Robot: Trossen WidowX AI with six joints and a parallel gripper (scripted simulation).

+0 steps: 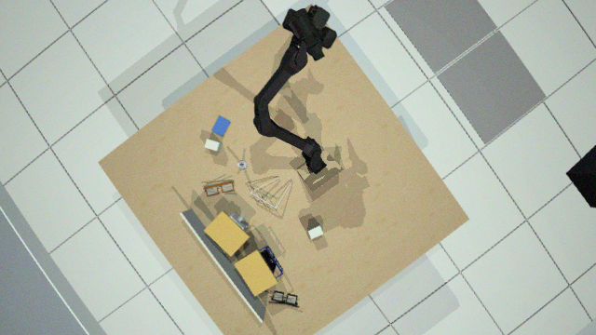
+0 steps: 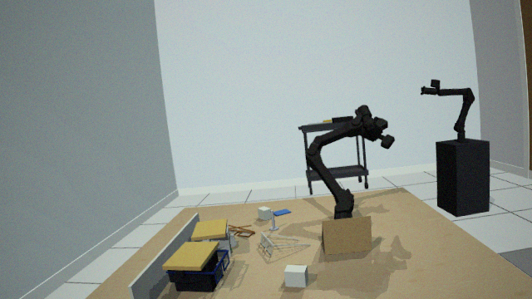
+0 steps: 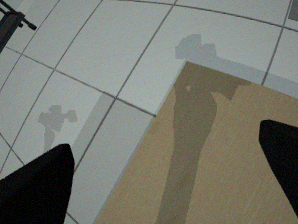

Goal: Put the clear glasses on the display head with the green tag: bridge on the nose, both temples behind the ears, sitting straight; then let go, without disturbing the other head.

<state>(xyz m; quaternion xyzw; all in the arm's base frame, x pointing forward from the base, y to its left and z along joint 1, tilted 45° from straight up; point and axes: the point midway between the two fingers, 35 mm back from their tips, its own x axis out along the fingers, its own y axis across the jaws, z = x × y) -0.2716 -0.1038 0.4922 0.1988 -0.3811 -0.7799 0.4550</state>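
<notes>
Right now my gripper tip is 57 cm short of the grey post, 21 cm to the right of it and 27 cm above it. Round my gripper tip: grey board (92 cm ahead, 51 cm to the left, 24 cm below); then blue tag (53 cm ahead, 29 cm below); then display head (77 cm ahead, 41 cm to the left, 23 cm below).
</notes>
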